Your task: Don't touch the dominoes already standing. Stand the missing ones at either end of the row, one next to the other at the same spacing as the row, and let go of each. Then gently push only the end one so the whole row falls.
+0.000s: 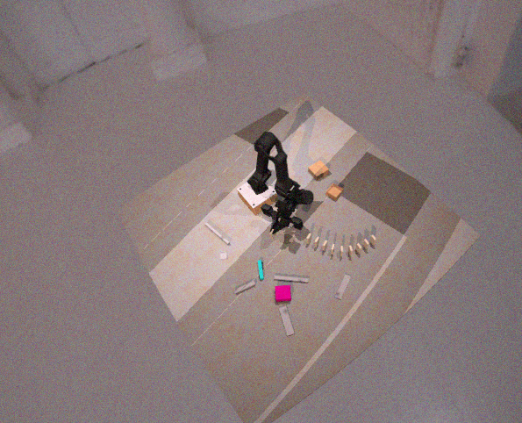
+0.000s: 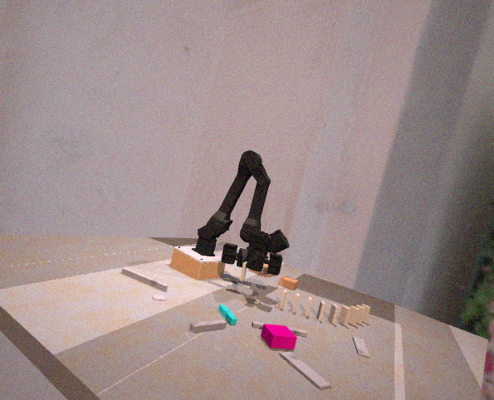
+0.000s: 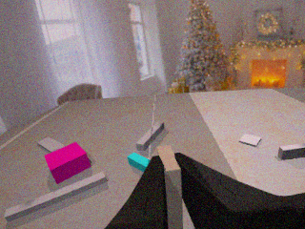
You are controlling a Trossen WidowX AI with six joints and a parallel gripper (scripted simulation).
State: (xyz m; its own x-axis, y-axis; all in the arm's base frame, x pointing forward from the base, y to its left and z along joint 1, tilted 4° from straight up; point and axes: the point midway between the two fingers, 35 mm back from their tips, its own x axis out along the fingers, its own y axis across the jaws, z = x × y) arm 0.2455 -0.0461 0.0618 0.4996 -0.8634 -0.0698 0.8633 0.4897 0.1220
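Now: the teal bar 80 mm ahead of my gripper tip, 110 mm to the right of it and 100 mm below it. From my gripper tip the other things lie so: magenta block (220 mm ahead, 80 mm to the right, 100 mm below).
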